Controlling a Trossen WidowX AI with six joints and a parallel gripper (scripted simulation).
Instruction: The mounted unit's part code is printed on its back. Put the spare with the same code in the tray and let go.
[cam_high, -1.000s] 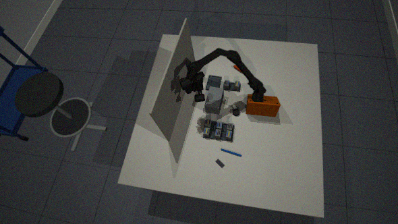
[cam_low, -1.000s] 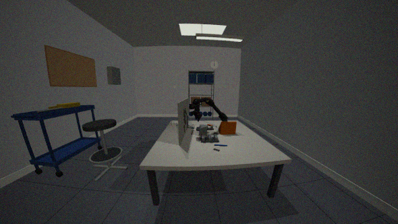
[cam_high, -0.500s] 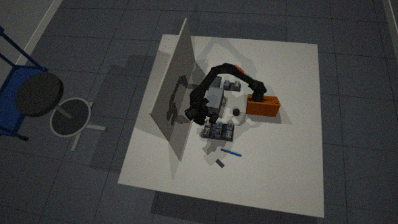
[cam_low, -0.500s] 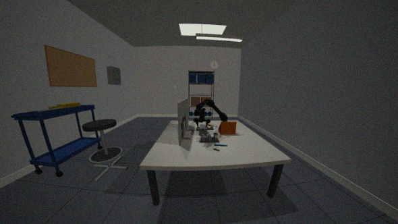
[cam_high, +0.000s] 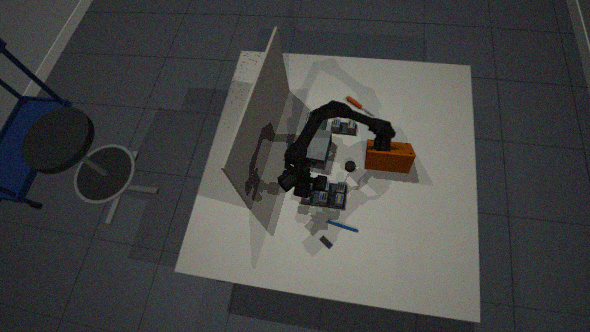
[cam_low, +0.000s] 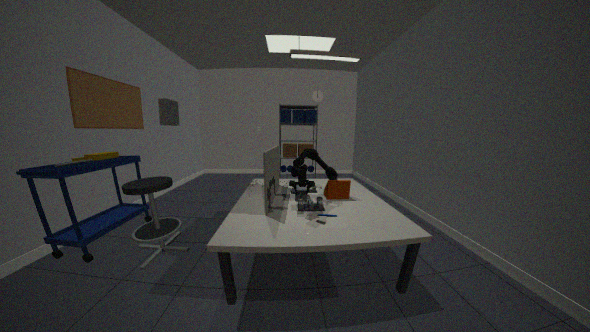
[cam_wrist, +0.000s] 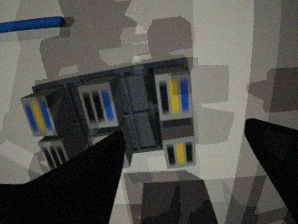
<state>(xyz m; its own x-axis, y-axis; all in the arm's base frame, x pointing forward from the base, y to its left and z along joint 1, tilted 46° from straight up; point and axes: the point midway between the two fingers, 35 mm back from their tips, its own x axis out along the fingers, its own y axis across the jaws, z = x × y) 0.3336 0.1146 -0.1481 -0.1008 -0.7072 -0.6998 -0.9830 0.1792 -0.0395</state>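
Right now the grey spare block is 8 cm below my gripper tip. Round my gripper tip: blue stick (17 cm behind, 13 cm to the left, 12 cm below); tall dark panel (20 cm ahead, 28 cm to the right, 10 cm above); mounted unit (4 cm behind, 23 cm to the right, 7 cm below).
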